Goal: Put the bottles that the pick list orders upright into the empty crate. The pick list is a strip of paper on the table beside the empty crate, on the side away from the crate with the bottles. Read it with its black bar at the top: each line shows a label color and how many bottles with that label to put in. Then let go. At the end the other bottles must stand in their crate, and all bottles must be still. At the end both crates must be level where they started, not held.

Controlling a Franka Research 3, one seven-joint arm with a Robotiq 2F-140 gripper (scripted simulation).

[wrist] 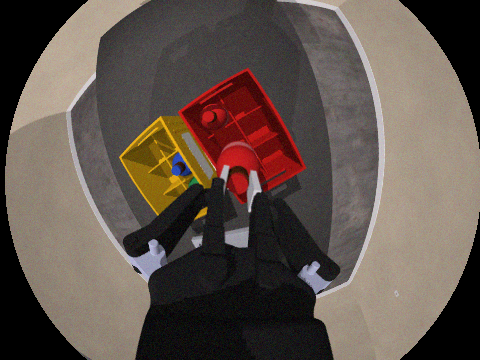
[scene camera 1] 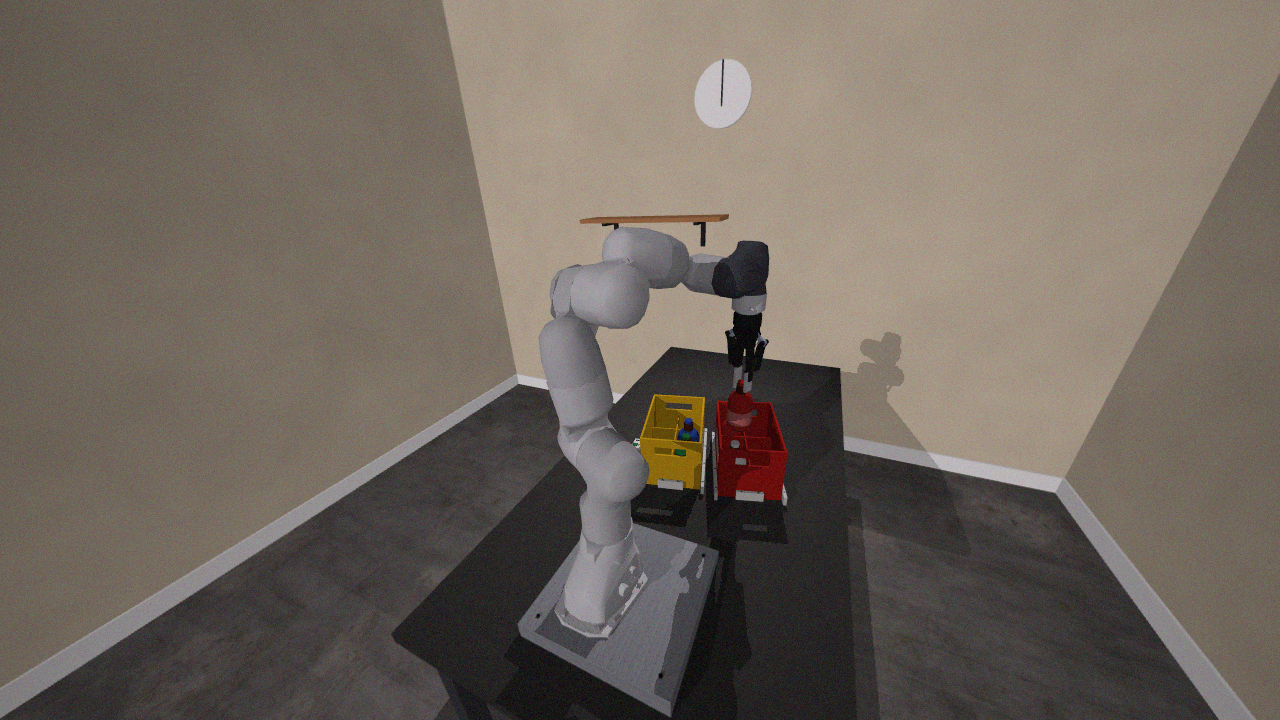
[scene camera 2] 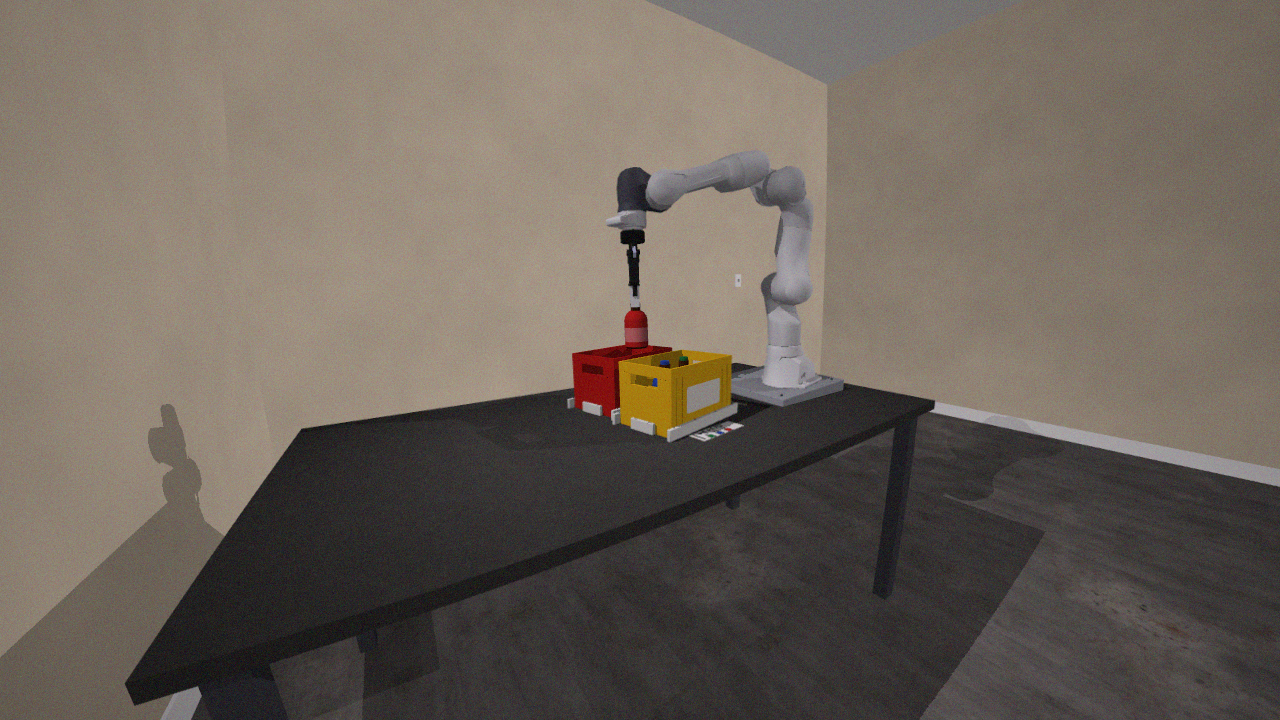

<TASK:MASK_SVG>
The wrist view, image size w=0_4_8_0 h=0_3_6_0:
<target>my gripper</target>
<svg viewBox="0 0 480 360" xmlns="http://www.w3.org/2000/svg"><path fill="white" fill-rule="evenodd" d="M124 237L123 245L134 270L139 274L143 274L149 280L148 288L151 299L150 308L142 327L135 360L334 360L326 326L321 320L314 318L316 295L320 294L339 275L340 267L320 250L303 224L283 199L275 198L274 201L268 199L259 183L256 171L250 171L247 188L248 212L251 212L249 216L248 247L239 248L225 243L223 200L229 171L228 165L223 166L220 178L214 177L212 179L211 188L205 189L199 183L192 184L149 225ZM277 241L290 269L279 260ZM207 207L202 245L166 264L166 258L171 254L202 207Z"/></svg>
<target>yellow crate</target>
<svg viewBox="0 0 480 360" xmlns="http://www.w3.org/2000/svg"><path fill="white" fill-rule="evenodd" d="M207 207L200 211L200 213L196 216L196 219L206 215ZM181 116L160 116L119 157L131 179L157 215L188 188L188 184L193 176L195 176L200 184L205 186L204 188L211 188L212 179L217 177L216 170ZM177 153L180 153L192 174L188 176L175 176L172 174L172 161Z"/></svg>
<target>red crate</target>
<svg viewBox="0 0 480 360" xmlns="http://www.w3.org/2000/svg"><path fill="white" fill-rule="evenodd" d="M247 191L242 194L233 193L241 205L247 202ZM246 68L212 87L182 108L178 113L215 168L217 160L227 144L233 141L244 141L252 146L260 161L260 175L258 178L260 184L286 170L284 174L262 185L263 191L266 192L305 170L306 166L271 100L250 69ZM208 104L221 105L229 113L228 123L219 131L208 130L200 123L200 112Z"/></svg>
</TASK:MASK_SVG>
